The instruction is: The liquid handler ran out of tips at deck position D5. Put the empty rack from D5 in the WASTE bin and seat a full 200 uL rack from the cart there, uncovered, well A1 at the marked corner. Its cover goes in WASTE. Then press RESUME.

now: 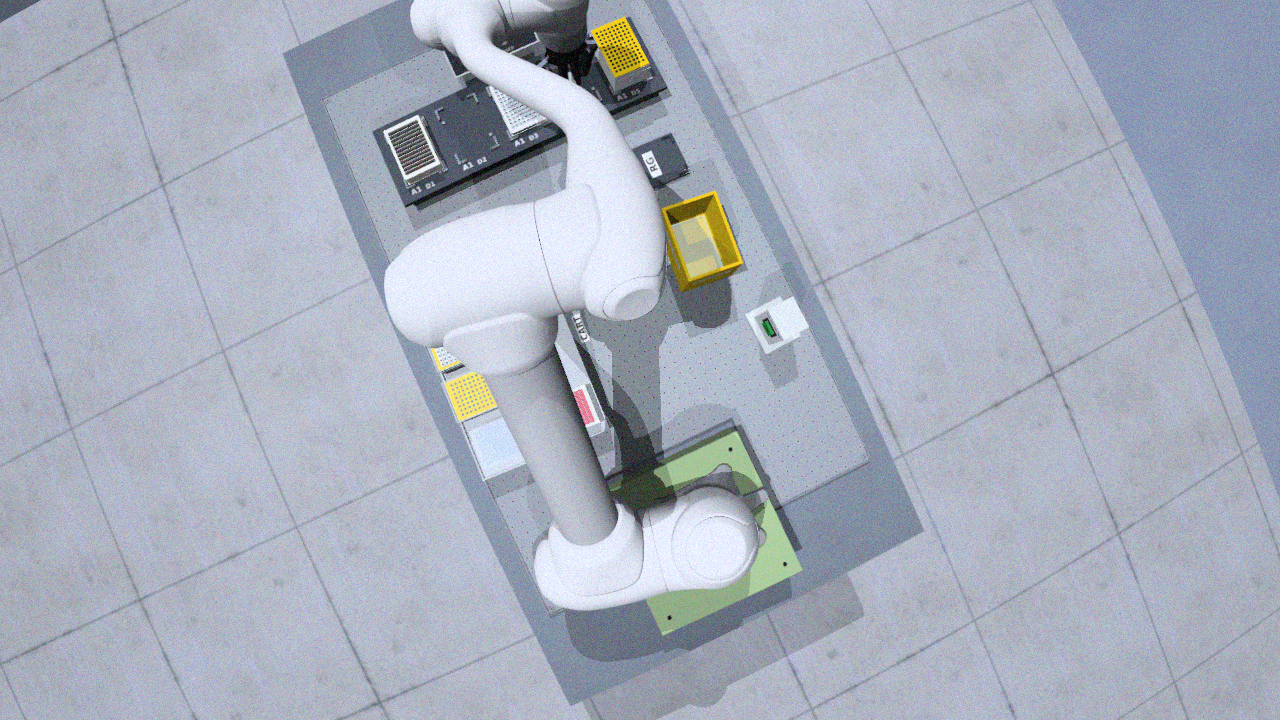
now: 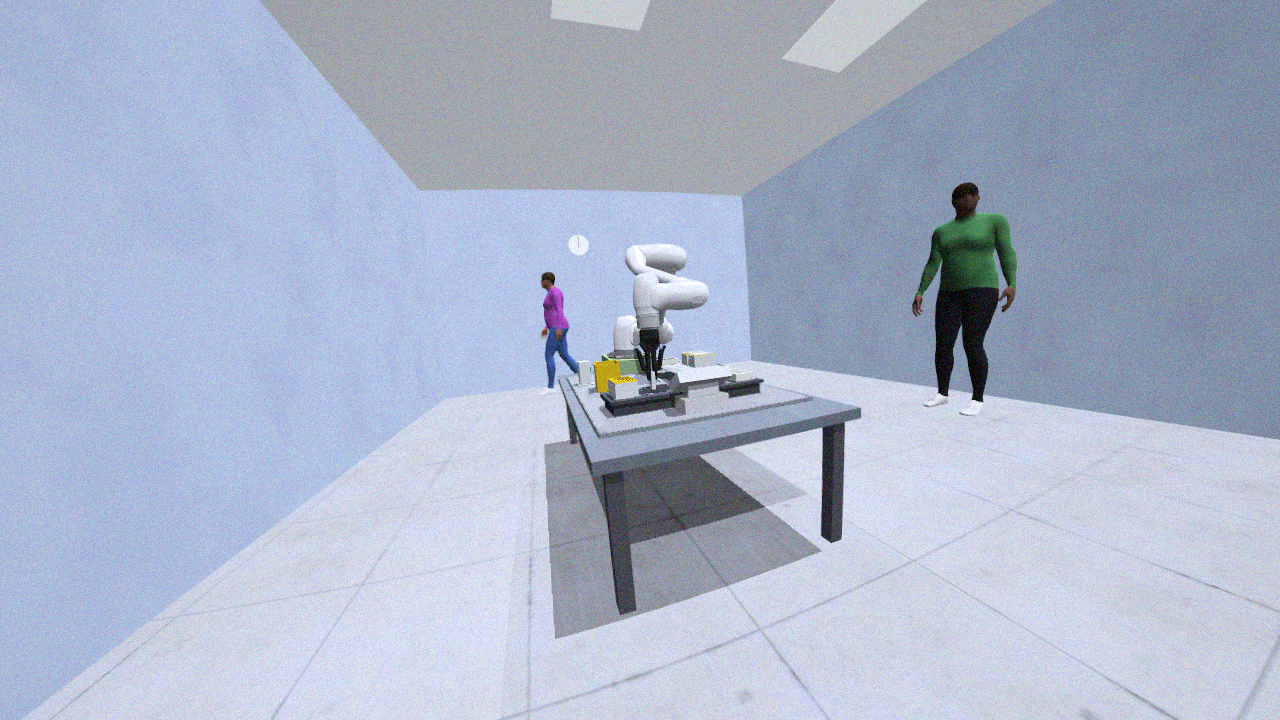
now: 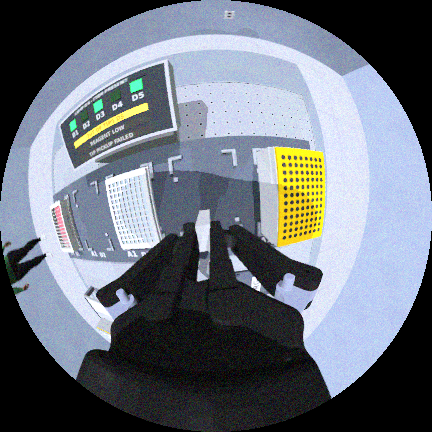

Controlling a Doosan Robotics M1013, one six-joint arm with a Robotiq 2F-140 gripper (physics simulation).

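Places are measured from the arm's base along level axes (x ahead, y left, z up), in centimetres.
Pixels of known places: gripper, between the fingertips: [image 2: 652, 388] [image 3: 205, 219]; arm's base, origin of its link: [image 2: 625, 356].
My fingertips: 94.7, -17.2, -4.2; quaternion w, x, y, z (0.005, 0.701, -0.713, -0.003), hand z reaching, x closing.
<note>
Ahead of a thing's pixels: the offset from my fingertips to its top centre, as dx, dy, dz. "spot": to the spot under its first point.
The yellow-topped rack with dark holes {+2.6, -13.1, +5.9} [image 1: 620, 46] [image 2: 622, 385] [image 3: 302, 197] sits at D5, the right end of the dark deck. My gripper [image 1: 572, 73] [image 2: 652, 380] [image 3: 205, 219] is shut and empty, pointing down over the deck between the D3 plate and the D5 rack, apart from both. The yellow bin {-42.7, -8.4, +7.8} [image 1: 729, 229] [image 2: 606, 376] stands upright on the table. On the cart side, a yellow-topped rack {-49.9, +45.6, +7.4} [image 1: 469, 395] and a pale blue item {-60.6, +46.5, +1.8} [image 1: 494, 445] show beside the arm; another yellow-edged rack {-39.1, +44.6, +7.4} [image 1: 444, 359] is partly hidden by it. A white box with a green button {spot: -65.4, -12.6, +3.8} [image 1: 768, 327] stands beyond the bin.
A white plate {+3.3, +11.7, +1.3} [image 3: 131, 209] is at D3 and a white-framed rack {+4.1, +36.5, +3.0} [image 1: 412, 149] at D1. A status panel {spot: +16.2, +8.2, +6.1} [image 3: 120, 117] with D1, D3 and D5 lit stands behind the deck. A dark RG block {-20.8, -9.2, -4.3} [image 1: 671, 159] lies near the bin. A pink-filled item {-61.8, +33.1, +3.5} [image 1: 585, 406] is beside the arm.
</note>
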